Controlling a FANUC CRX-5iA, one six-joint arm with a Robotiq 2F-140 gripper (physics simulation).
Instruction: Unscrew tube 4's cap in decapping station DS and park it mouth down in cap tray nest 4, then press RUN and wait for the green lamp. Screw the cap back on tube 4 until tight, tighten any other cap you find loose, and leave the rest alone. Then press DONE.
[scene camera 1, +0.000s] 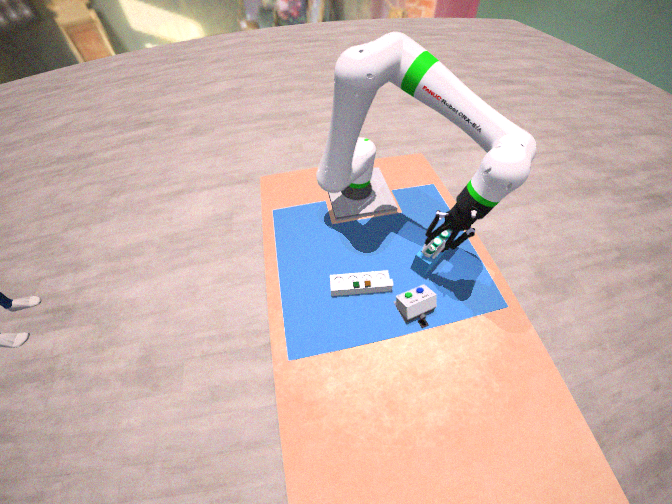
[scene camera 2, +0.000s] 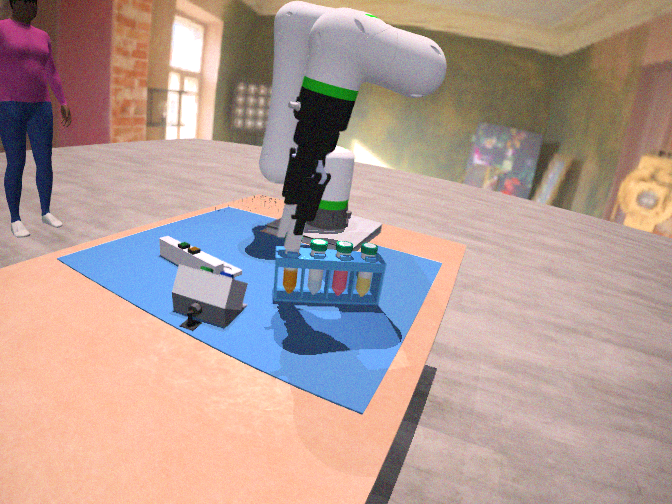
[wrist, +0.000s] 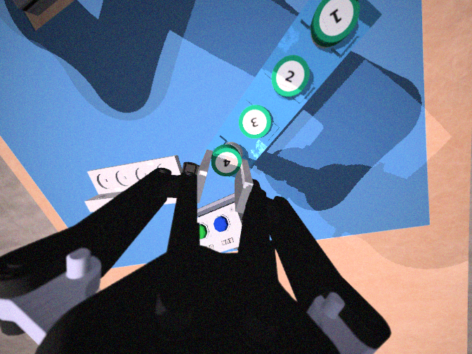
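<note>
My gripper (scene camera 1: 433, 250) (scene camera 2: 290, 245) (wrist: 224, 166) is shut on the green cap 4 (wrist: 226, 161), at the end of the blue decapping station (scene camera 1: 422, 264) (scene camera 2: 375, 266) (wrist: 272, 98). Tube 4 (scene camera 2: 289, 281), with orange liquid, stands upright in the station below the fingers; they hide its cap in scene camera 2. Whether the cap is threaded on cannot be told. Cap 3 (scene camera 2: 318, 246) (wrist: 255, 121), cap 2 (scene camera 2: 344, 248) (wrist: 291, 76) and cap 1 (scene camera 2: 369, 249) (wrist: 335, 19) sit on their tubes. The white cap tray (scene camera 1: 360, 290) (scene camera 2: 173, 251) (wrist: 132, 173) shows no cap in its visible nests.
The button box (scene camera 1: 415, 305) (scene camera 2: 200, 284) (wrist: 233, 235) stands between tray and station, towards the mat's front edge, with a blue RUN button (scene camera 1: 420, 290) (wrist: 220, 224) and a green DONE button (scene camera 1: 408, 295). Green (scene camera 1: 356, 284) and amber (scene camera 1: 367, 283) lamps on the tray look dark.
</note>
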